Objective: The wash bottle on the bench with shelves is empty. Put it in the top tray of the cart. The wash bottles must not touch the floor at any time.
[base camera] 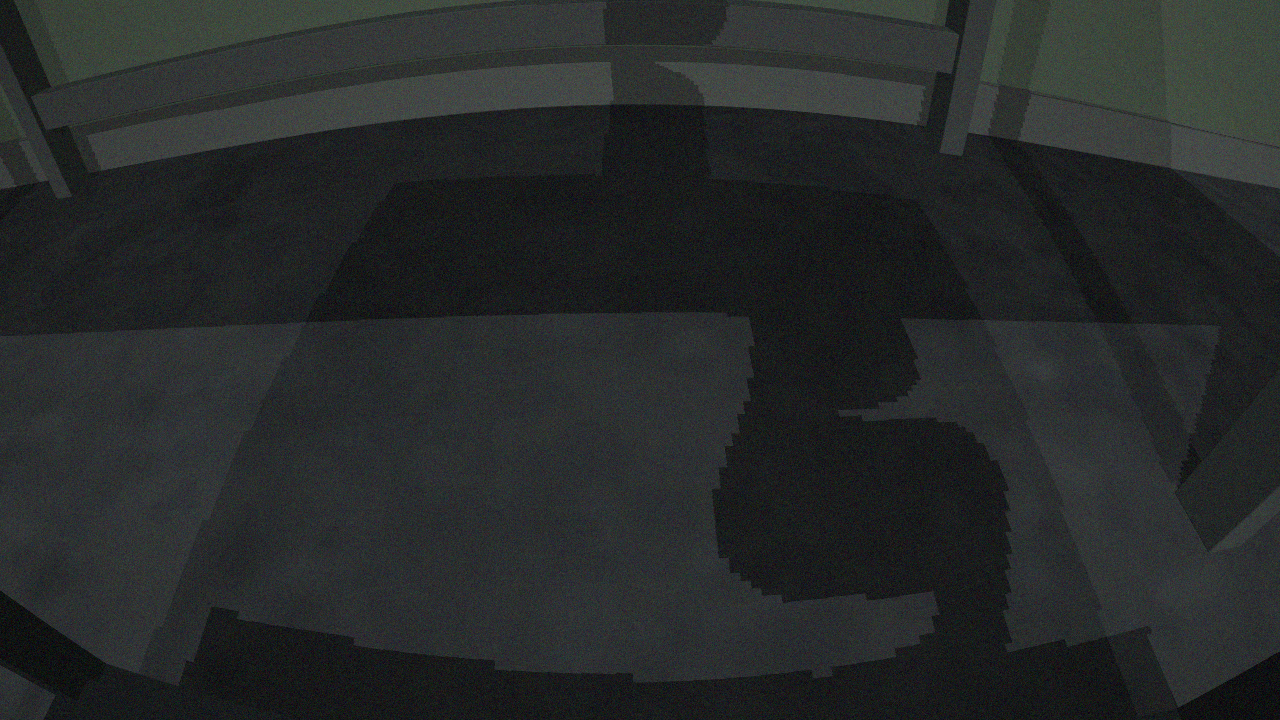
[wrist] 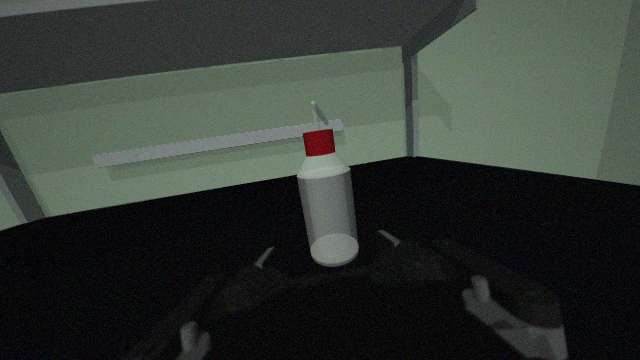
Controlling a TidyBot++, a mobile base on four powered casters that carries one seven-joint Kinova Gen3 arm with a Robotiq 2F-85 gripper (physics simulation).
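Places are measured from the arm's base along level axes (x ahead, y left, z up), in metres.
Pixels of known places: gripper, fingertip midpoint: (wrist: 327, 250).
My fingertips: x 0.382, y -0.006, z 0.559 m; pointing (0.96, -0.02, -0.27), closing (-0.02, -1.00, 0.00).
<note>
Behind a point stands the place of what it marks.
The wash bottle (wrist: 330, 205) @(x 0.411, y -0.016, z 0.588 m), clear with a red cap and a thin spout, stands upright on the black bench top (wrist: 200, 220) @(x 0.619, y 0.258, z 0.517 m) in the wrist view. My gripper (wrist: 327, 250) @(x 0.382, y -0.006, z 0.559 m) is open, with its fingertips apart to the left and right of the bottle's lower part in the picture. The bottle appears a little beyond the fingertips, and no contact shows. The cart and its top tray do not show in either view.
A grey shelf (wrist: 200, 42) spans above the bench in the wrist view, with an upright post (wrist: 410, 110) @(x 0.977, y -0.433, z 0.707 m) at the back right. A pale rail (wrist: 200, 146) @(x 0.921, y 0.387, z 0.687 m) runs along the wall behind. In the base view the bench's lower crossbar (base camera: 358, 76) and right leg (base camera: 968, 89) @(x 0.922, y -0.416, z -0.292 m) stand ahead.
</note>
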